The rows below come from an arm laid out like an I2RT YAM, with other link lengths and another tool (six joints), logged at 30 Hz.
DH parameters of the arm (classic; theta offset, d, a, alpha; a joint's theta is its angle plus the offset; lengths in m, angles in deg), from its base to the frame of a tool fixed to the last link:
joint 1: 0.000 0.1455 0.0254 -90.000
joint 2: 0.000 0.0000 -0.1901 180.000
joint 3: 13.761 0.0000 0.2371 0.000
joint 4: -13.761 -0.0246 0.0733 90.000
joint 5: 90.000 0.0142 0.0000 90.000
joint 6: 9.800 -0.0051 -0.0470 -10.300
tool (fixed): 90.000 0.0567 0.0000 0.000
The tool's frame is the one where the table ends.
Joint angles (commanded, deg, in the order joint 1, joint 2, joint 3, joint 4, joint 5, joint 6), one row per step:
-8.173 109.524 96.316 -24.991 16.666 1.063
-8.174 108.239 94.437 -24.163 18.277 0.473
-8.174 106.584 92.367 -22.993 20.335 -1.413
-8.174 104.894 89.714 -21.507 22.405 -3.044
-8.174 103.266 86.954 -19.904 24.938 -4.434
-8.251 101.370 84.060 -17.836 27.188 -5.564
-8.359 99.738 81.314 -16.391 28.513 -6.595
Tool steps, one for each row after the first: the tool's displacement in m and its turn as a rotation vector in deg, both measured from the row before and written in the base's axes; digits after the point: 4 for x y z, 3 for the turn. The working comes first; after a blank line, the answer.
Tool pose at each row, in the base's axes (x y z in m, rotation vector in deg; the steps are taken from these numbers as rounded here):
0.4268 -0.0046 0.2311 32.498 133.646 -14.933
0.4234 -0.0059 0.2295 32.882 133.205 -17.059
0.4189 -0.0077 0.2288 32.208 132.568 -20.440
0.4139 -0.0094 0.2256 31.856 132.068 -23.695
0.4091 -0.0118 0.2216 32.087 131.406 -27.284
0.4042 -0.0144 0.2195 32.569 130.113 -30.272
0.3988 -0.0160 0.2156 32.564 129.768 -32.373

-0.0034 -0.0013 -0.0016 -1.430 0.148 -0.922
-0.0045 -0.0018 -0.0007 -2.657 0.249 -0.545
-0.0050 -0.0017 -0.0032 -2.423 0.421 -0.741
-0.0048 -0.0024 -0.0040 -2.491 0.445 -1.281
-0.0049 -0.0026 -0.0021 -2.197 -0.262 -1.313
-0.0054 -0.0016 -0.0039 -1.469 0.367 -0.671

